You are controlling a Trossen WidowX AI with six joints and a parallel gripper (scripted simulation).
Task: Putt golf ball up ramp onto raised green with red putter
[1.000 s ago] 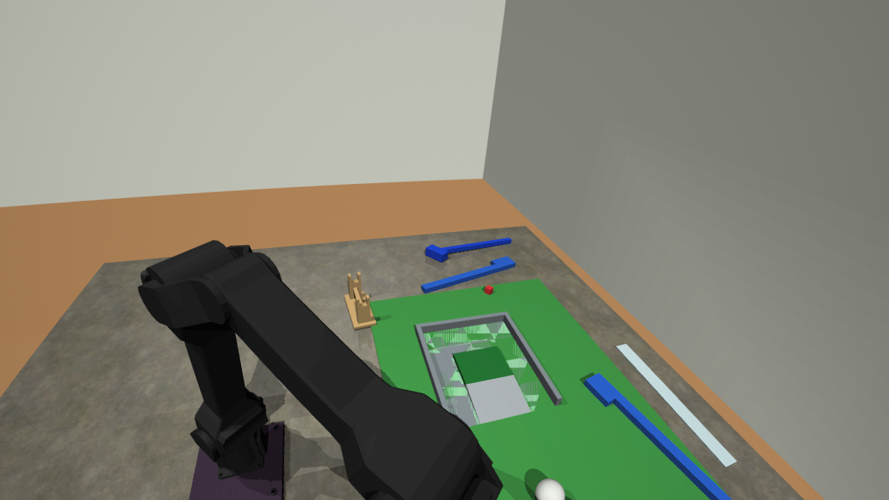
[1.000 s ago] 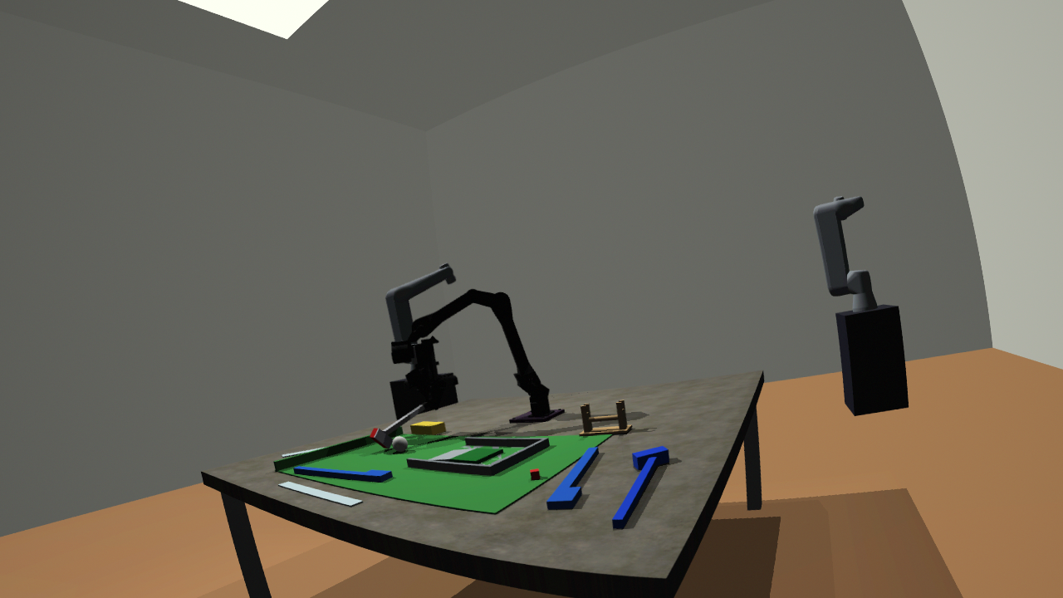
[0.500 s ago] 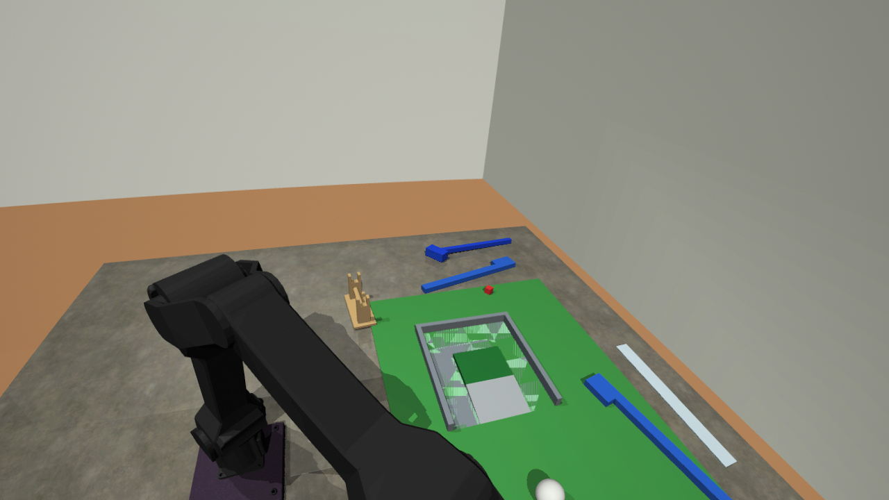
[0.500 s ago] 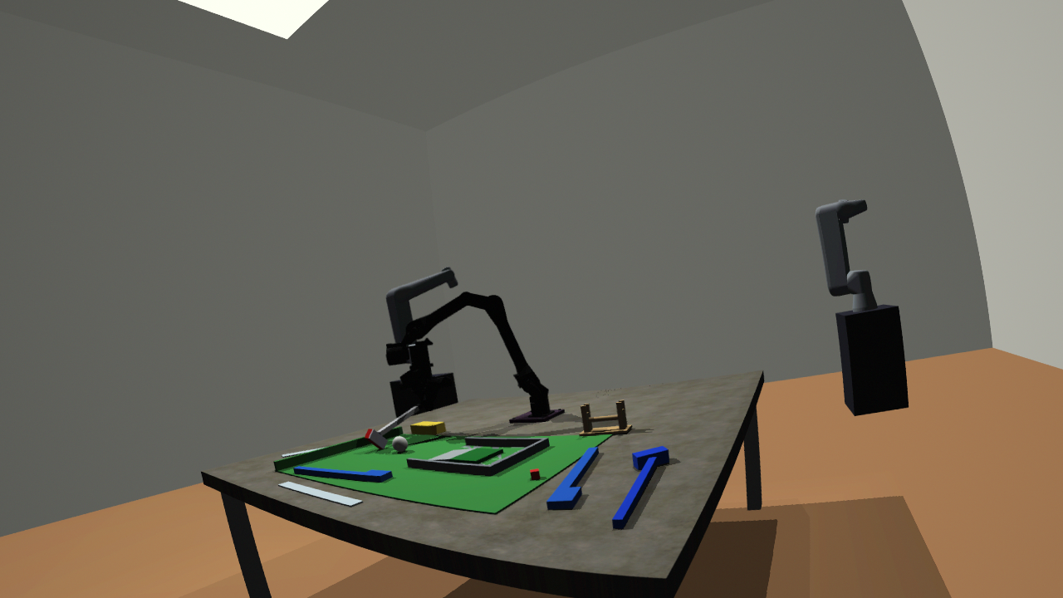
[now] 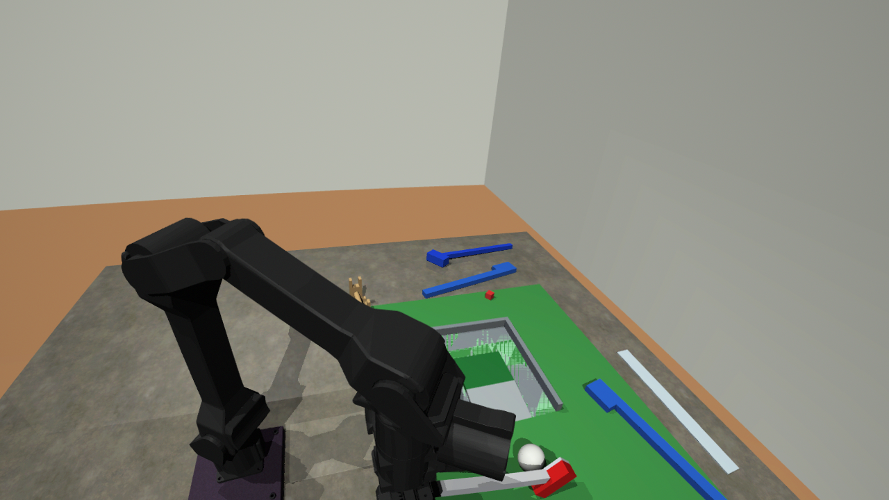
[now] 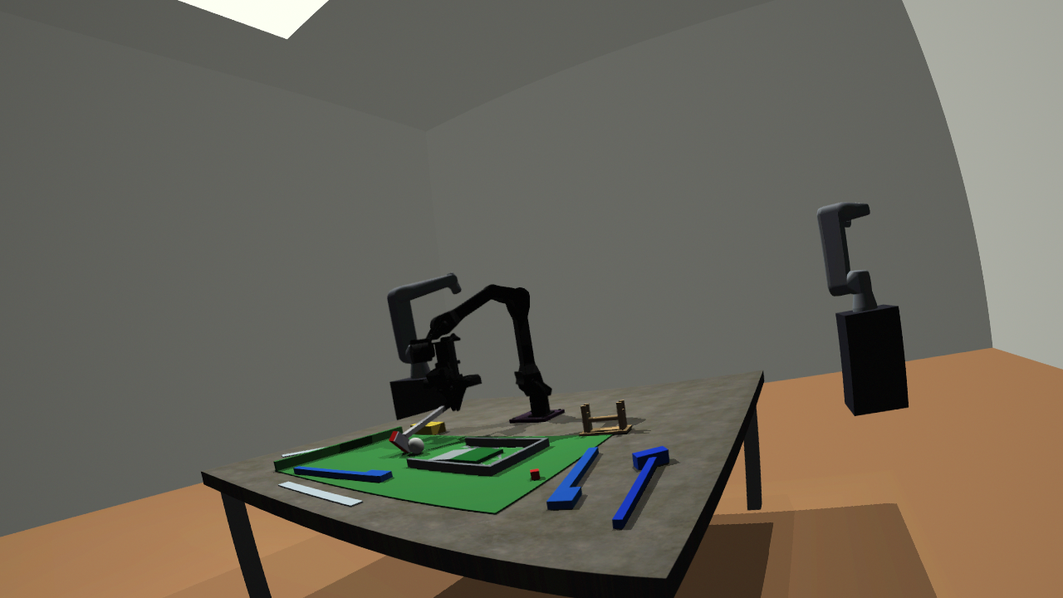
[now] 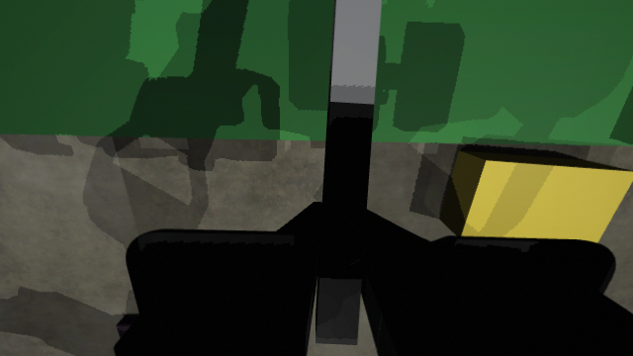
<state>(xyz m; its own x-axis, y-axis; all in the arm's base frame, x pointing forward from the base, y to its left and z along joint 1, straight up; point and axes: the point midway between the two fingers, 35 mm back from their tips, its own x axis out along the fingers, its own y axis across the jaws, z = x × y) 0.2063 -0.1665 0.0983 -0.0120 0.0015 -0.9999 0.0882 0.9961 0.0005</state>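
Now: the red putter 12 cm ahead of my gripper tip, 1 cm to the right of it and 1 cm below it. From my gripper tip the other things lie so: grey-walled frame 24 cm to the left, 24 cm ahead, 7 cm below; yellow block 15 cm to the right, 6 cm below, 3 cm behind; white golf ball 22 cm ahead, 5 cm below, 4 cm to the left.
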